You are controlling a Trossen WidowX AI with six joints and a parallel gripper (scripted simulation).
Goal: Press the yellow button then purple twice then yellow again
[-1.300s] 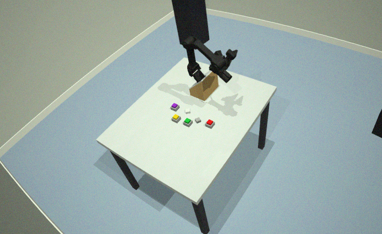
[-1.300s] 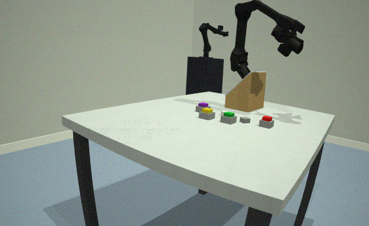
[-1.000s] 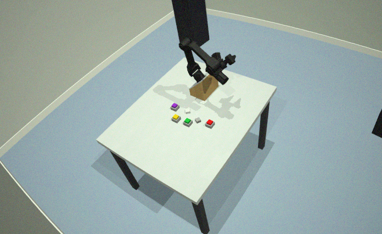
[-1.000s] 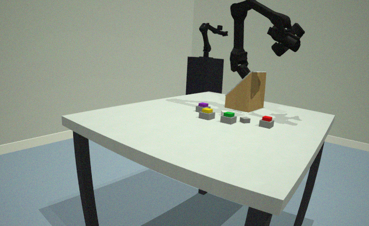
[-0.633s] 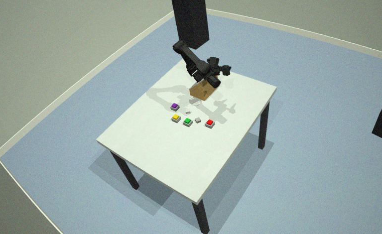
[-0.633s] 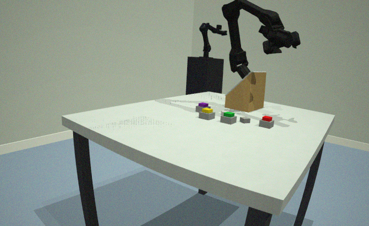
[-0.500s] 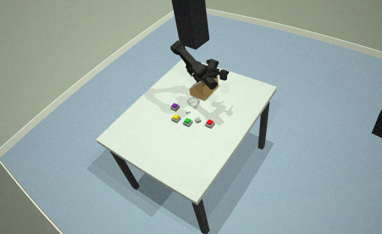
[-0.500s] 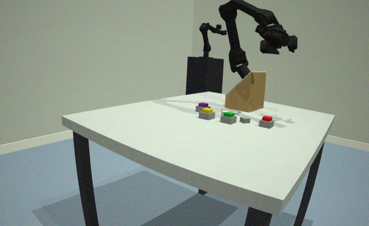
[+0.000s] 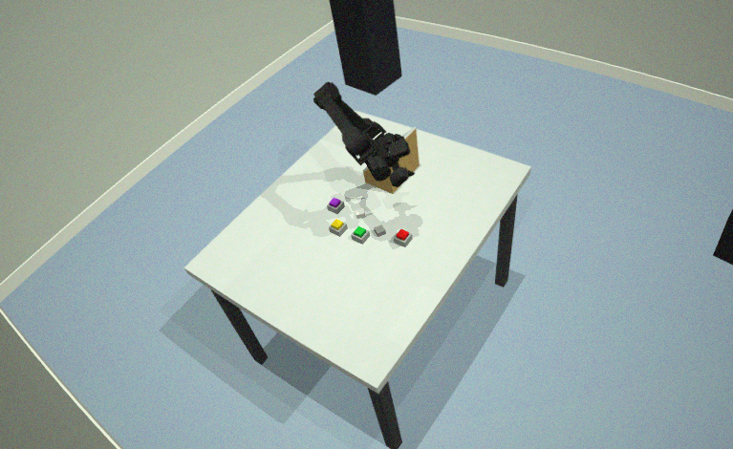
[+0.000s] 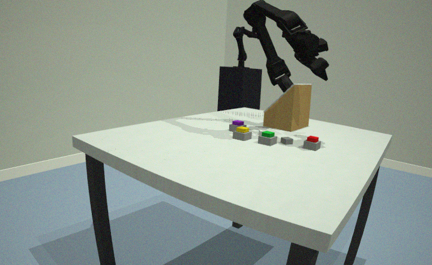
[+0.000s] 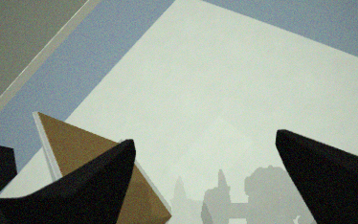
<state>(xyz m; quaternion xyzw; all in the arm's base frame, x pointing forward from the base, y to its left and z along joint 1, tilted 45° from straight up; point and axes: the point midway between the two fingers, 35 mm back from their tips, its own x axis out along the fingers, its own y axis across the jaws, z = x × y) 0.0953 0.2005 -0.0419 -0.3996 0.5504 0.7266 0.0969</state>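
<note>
Now: the yellow button 23 cm ahead of my gripper tip, 18 cm to the right of it and 21 cm below it. From my gripper tip the other things lie so: red button (13 cm ahead, 5 cm to the left, 21 cm below); then green button (21 cm ahead, 9 cm to the right, 21 cm below); then grey block (15 cm ahead, 5 cm to the right, 23 cm below).
</note>
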